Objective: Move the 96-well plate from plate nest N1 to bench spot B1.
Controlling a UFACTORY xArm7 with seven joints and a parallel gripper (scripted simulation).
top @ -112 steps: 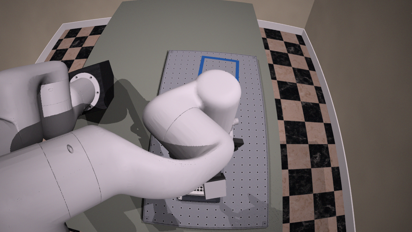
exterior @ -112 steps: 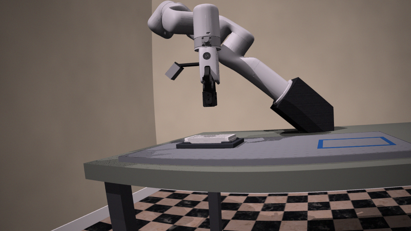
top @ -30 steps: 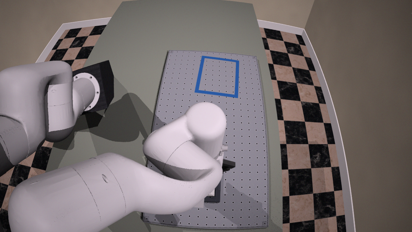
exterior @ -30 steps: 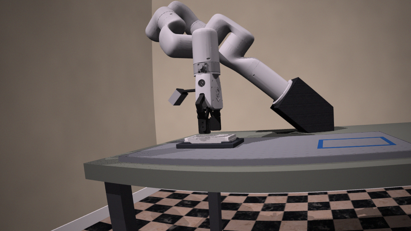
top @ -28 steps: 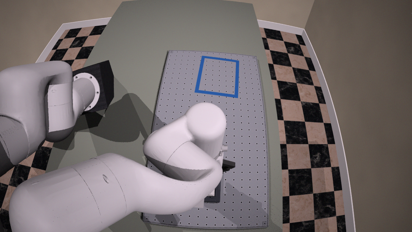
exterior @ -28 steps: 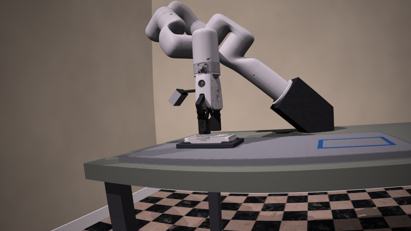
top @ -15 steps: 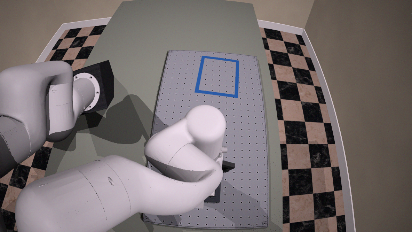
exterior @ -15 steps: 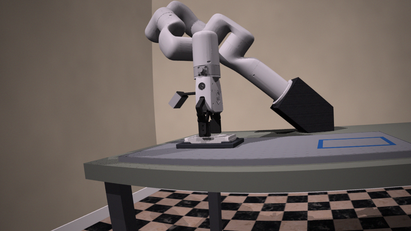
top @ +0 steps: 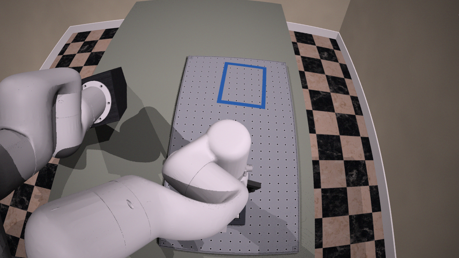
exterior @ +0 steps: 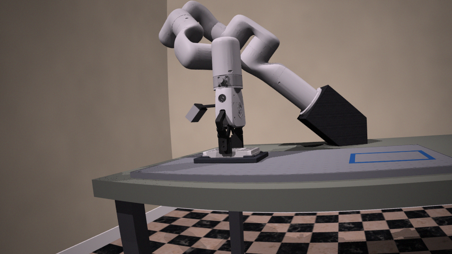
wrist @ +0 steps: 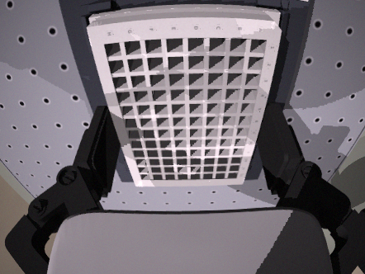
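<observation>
My gripper is now 10 mm above the white 96-well plate. The rest, counted from my hand: dark plate nest: 20 mm below.
</observation>
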